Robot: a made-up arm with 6 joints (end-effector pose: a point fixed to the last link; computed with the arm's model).
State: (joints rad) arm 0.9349 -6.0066 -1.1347 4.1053 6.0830 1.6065
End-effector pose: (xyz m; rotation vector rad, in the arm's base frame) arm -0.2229 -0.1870 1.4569 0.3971 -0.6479 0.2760
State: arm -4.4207 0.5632 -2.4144 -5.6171 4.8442 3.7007
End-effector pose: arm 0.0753 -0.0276 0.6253 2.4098 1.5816 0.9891
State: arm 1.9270 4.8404 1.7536 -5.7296 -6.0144 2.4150
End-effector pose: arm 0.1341 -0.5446 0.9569 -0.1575 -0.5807 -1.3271
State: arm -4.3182 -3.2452 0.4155 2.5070 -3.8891 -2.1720
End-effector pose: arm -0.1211 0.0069 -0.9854 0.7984 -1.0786 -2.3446
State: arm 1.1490 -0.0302 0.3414 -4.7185 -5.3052 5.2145
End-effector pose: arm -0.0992 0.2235 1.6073 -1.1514 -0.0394 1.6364
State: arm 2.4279 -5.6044 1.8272 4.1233 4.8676 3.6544
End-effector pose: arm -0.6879 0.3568 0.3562 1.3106 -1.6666 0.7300
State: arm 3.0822 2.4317 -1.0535 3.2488 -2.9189 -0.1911
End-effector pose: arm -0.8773 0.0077 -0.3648 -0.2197 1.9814 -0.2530
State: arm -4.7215 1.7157 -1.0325 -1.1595 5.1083 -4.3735
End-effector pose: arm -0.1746 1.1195 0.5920 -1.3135 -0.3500 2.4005
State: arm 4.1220 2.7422 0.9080 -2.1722 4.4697 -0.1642
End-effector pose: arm 0.1462 -0.0999 -0.8948 0.2528 1.0439 0.1312
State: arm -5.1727 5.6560 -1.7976 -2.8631 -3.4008 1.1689
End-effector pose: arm -0.3243 -0.5901 0.5814 -1.0208 -0.0393 -1.0720
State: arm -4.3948 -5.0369 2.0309 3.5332 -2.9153 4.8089
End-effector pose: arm -0.2659 0.6326 0.1354 0.0931 0.1496 -3.1083
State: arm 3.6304 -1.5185 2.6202 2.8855 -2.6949 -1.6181
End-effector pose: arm 0.4101 0.1935 0.3603 -2.0293 1.4312 -0.2508
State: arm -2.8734 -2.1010 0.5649 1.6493 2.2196 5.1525
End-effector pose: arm 1.1165 0.1243 -0.1868 0.6780 -1.6722 1.1970
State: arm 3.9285 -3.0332 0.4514 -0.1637 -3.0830 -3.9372
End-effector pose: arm 0.2148 0.1560 -0.8826 0.4098 -0.4630 0.1527
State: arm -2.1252 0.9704 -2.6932 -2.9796 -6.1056 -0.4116
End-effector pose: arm 0.0322 -0.0155 0.5423 -1.1627 1.5472 0.5427
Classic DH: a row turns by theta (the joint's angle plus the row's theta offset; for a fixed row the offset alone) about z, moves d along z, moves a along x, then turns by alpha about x. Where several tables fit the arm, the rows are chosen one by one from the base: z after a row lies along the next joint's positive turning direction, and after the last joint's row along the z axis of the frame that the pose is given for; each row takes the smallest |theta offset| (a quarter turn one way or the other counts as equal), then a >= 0, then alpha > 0; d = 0 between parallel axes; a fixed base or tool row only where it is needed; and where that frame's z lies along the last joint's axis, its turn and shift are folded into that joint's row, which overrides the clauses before.
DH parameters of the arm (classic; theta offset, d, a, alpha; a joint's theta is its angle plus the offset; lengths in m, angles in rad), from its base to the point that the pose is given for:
joint 1: 0 0.2184 0 -1.5708
joint 2: -1.5708 0 0.8084 0
joint 3: 1.5708 0.0404 0 1.5708
joint 4: 0 0.5151 0 -1.5708
joint 5: 0 0 0 1.5708
joint 6: 0 0.1707 0 0

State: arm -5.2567 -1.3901 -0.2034 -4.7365 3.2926 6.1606
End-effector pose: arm -0.6037 -0.9689 0.3552 -1.5149 0.4686 -0.6223
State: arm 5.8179 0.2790 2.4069 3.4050 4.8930 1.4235
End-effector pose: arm 0.3212 -0.0672 0.4341 1.3340 -2.2401 -1.3042
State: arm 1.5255 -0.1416 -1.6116 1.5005 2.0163 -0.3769
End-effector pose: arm -0.2188 -0.5409 0.9493 -1.0038 -1.0425 0.4795
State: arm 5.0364 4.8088 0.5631 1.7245 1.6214 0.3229
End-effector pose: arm -0.1907 1.2239 0.5859 -0.8019 1.5281 -0.1550
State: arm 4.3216 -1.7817 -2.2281 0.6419 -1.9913 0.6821
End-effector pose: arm 0.0920 0.3622 -0.1434 0.4426 -0.5126 -1.5782
